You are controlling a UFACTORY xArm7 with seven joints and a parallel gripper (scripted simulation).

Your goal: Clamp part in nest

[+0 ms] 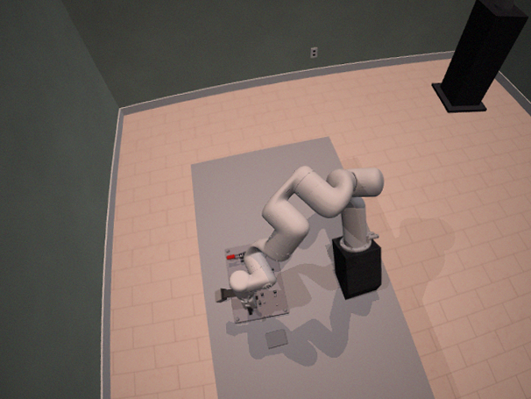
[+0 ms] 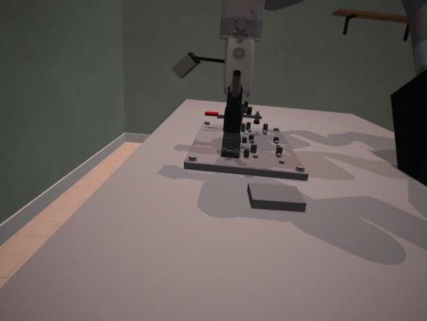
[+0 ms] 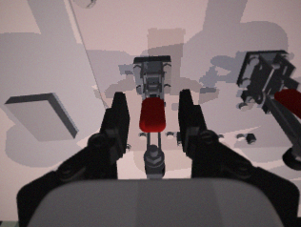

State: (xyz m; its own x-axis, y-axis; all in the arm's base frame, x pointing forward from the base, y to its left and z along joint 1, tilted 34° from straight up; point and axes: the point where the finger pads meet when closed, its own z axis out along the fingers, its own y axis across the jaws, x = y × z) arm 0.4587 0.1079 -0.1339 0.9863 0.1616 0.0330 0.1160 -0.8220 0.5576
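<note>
The grey part is 15 cm to the left of my hand, 9 cm behind it and 8 cm below it. Also, from my hand: fixture plate 11 cm to the right, 8 cm below, 2 cm behind.
</note>
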